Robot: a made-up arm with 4 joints. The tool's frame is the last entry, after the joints. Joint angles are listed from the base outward. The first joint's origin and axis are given. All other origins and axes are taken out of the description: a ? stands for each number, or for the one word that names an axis. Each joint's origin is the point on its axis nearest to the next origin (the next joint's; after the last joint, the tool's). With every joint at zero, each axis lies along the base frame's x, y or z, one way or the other. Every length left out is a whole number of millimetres.
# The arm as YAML. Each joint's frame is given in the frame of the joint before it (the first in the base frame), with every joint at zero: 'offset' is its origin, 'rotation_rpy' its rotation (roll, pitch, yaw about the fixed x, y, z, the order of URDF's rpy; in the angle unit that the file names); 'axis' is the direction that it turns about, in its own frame. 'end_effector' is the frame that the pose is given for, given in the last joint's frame.
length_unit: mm
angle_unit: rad
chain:
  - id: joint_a
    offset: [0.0, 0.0, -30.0]
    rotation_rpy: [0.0, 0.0, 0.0]
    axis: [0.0, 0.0, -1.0]
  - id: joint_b
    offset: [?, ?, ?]
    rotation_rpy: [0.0, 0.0, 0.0]
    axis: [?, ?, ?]
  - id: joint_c
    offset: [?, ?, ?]
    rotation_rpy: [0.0, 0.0, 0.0]
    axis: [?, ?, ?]
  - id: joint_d
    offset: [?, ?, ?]
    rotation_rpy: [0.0, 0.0, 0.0]
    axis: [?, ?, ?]
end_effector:
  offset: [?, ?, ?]
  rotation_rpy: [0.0, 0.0, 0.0]
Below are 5 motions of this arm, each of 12 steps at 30 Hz.
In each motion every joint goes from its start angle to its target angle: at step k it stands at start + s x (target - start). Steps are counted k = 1, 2, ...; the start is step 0. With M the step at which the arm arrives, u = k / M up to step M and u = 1 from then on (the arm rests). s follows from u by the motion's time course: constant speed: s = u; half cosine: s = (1 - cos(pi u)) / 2; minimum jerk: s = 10 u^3 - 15 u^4 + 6 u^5.
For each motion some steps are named. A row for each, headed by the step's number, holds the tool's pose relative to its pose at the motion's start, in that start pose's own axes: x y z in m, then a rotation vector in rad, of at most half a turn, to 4 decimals.
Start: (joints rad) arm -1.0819 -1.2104 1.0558 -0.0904
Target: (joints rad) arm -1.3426 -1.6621 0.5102 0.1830
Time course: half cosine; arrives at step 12
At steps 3, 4, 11, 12:
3: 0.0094 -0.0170 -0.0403 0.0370 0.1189 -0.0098
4: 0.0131 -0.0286 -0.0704 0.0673 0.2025 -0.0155
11: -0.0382 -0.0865 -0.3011 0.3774 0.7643 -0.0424
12: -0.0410 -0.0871 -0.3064 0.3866 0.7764 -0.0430

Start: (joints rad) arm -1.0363 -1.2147 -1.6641 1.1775
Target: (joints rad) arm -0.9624 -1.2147 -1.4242 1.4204
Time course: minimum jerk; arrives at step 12
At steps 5, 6, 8, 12:
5: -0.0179 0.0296 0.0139 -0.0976 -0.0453 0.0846
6: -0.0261 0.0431 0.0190 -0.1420 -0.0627 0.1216
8: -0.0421 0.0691 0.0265 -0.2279 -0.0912 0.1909
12: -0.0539 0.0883 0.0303 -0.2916 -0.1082 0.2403

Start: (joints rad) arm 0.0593 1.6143 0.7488 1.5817
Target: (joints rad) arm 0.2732 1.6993 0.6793 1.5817
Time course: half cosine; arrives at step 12
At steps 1, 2, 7, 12:
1: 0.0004 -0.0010 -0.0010 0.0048 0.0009 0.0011
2: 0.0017 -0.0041 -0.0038 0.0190 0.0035 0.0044
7: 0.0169 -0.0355 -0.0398 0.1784 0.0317 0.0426
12: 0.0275 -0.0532 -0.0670 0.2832 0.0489 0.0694

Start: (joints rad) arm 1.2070 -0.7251 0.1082 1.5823
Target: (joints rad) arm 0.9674 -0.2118 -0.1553 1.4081
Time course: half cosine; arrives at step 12
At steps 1, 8, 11, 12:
1: 0.0033 -0.0030 0.0006 0.0073 0.0083 0.0010
8: 0.1637 -0.1132 -0.0062 0.2653 0.3981 0.0317
11: 0.2181 -0.1375 -0.0204 0.3217 0.5336 0.0365
12: 0.2221 -0.1391 -0.0216 0.3253 0.5437 0.0368

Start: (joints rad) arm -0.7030 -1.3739 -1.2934 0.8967
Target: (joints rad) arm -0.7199 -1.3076 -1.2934 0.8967
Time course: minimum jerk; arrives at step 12
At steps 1, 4, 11, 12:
1: -0.0001 0.0000 0.0000 0.0000 0.0001 -0.0003
4: -0.0022 0.0008 0.0005 -0.0001 0.0057 -0.0132
11: -0.0102 0.0044 0.0024 -0.0008 0.0272 -0.0624
12: -0.0103 0.0044 0.0024 -0.0008 0.0274 -0.0627

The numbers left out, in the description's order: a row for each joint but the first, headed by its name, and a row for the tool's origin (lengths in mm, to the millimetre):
joint_b: xyz 180.0 -20.0 0.0, axis -1.0 0.0 0.0
joint_c: xyz 0.0 -290.0 -10.0, axis 0.0 -1.0 0.0
joint_d: xyz 190.0 0.0 260.0, axis 0.0 0.0 1.0
tool: xyz 10.0 20.0 0.0

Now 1 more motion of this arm.
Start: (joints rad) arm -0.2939 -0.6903 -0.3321 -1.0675
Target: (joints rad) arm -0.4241 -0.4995 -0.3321 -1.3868
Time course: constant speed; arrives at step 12
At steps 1, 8, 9, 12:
1: -0.0037 0.0056 0.0025 -0.0144 -0.0125 -0.0238
8: -0.0329 0.0458 0.0184 -0.1024 -0.1125 -0.1874
9: -0.0375 0.0516 0.0204 -0.1131 -0.1284 -0.2102
12: -0.0520 0.0691 0.0260 -0.1418 -0.1787 -0.2779

